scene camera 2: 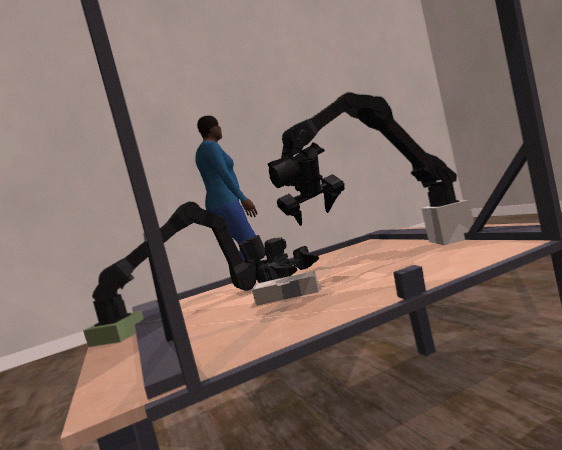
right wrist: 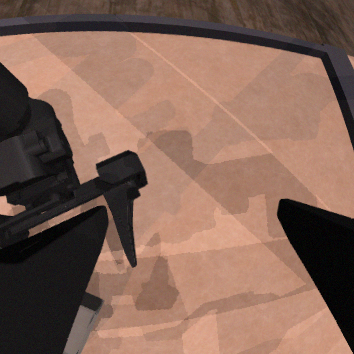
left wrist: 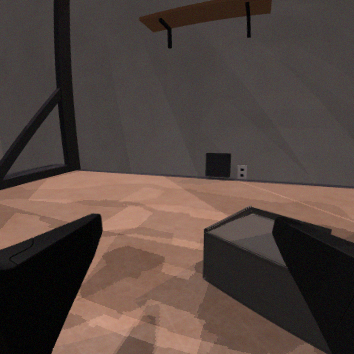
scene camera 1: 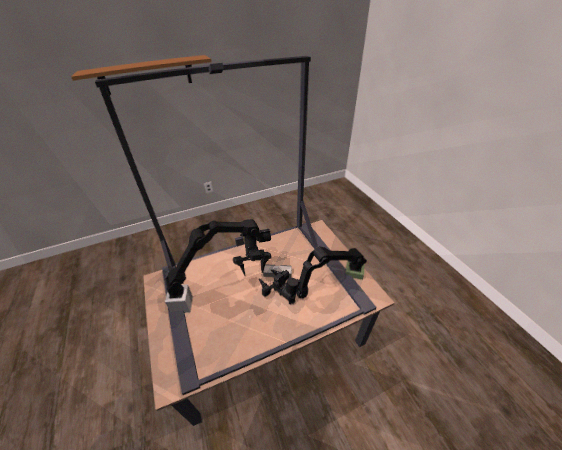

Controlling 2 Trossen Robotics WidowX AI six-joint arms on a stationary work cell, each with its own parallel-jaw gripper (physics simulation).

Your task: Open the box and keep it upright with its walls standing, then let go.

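Where they show: left gripper, fingertip midpoint: (scene camera 2: 307, 263) (right wrist: 90, 287) (left wrist: 189, 224) (scene camera 1: 265, 274); right gripper, fingertip midpoint: (scene camera 2: 314, 218) (right wrist: 193, 210) (scene camera 1: 253, 274); left arm's base, link origin: (scene camera 2: 113, 320) (scene camera 1: 355, 266); right arm's base, link origin: (scene camera 2: 444, 204) (scene camera 1: 176, 292).
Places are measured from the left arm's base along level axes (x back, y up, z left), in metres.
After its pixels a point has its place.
A low, long grey box (scene camera 1: 285, 270) (scene camera 2: 265, 294) @(z 0.081, x -0.391, y -0.021 m) (left wrist: 235, 272) @(z 0.161, x -0.479, y -0.022 m) (right wrist: 80, 327) @(z 0.143, x -0.501, y -0.004 m) sits upright on the table. In the left wrist view its side walls stand, and a lighter grey surface shows at the top inside a thin dark rim; I cannot tell whether that is a lid or the inside. My left gripper (scene camera 1: 267, 278) @(z 0.190, x -0.486, y 0.016 m) (scene camera 2: 306, 266) @(z 0.190, x -0.486, y 0.016 m) (left wrist: 189, 224) @(z 0.190, x -0.486, y 0.016 m) is open and low beside the box; its right-hand finger hides part of the box in the left wrist view. My right gripper (scene camera 1: 253, 272) @(z 0.285, x -0.509, y 0.122 m) (scene camera 2: 314, 218) @(z 0.285, x -0.509, y 0.122 m) (right wrist: 193, 210) @(z 0.285, x -0.509, y 0.122 m) is open, higher up, with nothing between its fingers.
The table (scene camera 1: 235, 345) @(z 0.588, x -0.510, y -0.044 m) (scene camera 2: 225, 345) @(z -0.166, x -0.386, y -0.044 m) has a dark frame with tall posts. In the right wrist view the left arm's gripper parts are close to the right gripper's left-hand finger. A person (scene camera 2: 215, 175) in blue stands behind the table in scene camera 2.
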